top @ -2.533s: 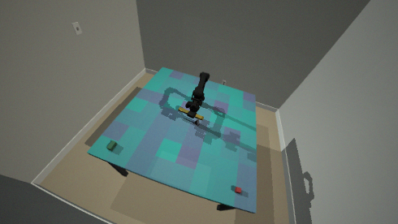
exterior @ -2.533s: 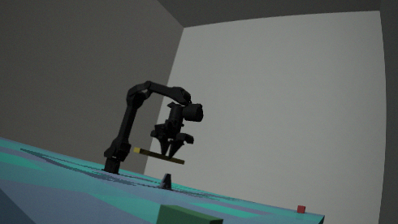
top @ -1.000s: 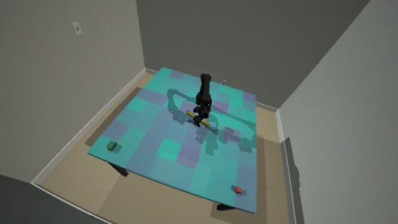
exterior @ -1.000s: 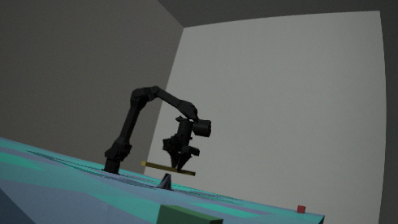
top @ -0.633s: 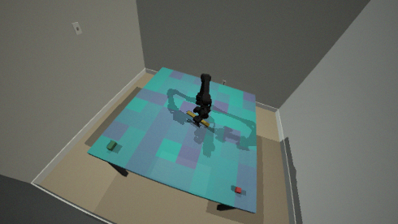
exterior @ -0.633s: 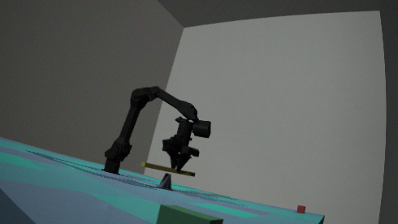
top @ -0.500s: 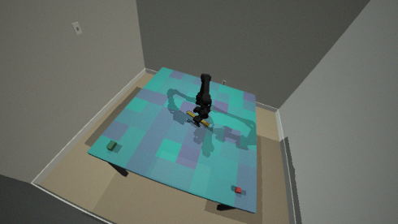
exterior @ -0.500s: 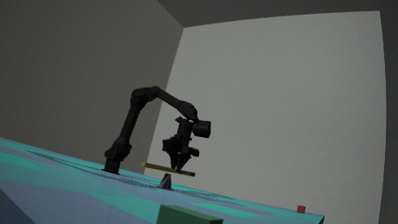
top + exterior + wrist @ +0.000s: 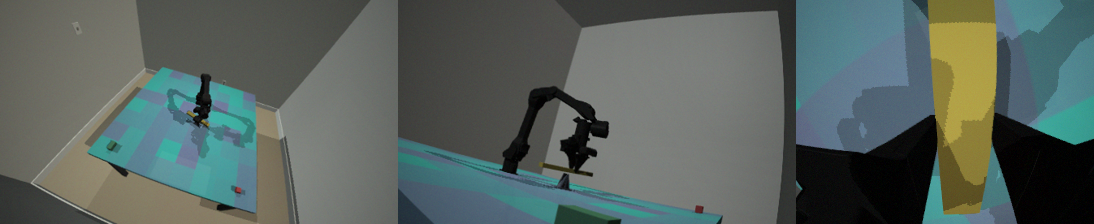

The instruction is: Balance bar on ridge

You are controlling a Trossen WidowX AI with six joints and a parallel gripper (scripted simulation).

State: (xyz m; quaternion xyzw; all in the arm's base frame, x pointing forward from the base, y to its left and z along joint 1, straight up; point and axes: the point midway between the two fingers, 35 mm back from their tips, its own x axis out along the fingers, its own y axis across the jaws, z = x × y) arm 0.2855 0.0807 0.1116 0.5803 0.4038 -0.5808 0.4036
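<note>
My gripper tip is 30 mm to the left of the yellow bar and 10 mm past it. The rest, counted from my gripper tip: green block 580 mm to the right, 450 mm ahead, 60 mm below; then small red cube 450 mm ahead, 420 mm to the left, 60 mm below.
</note>
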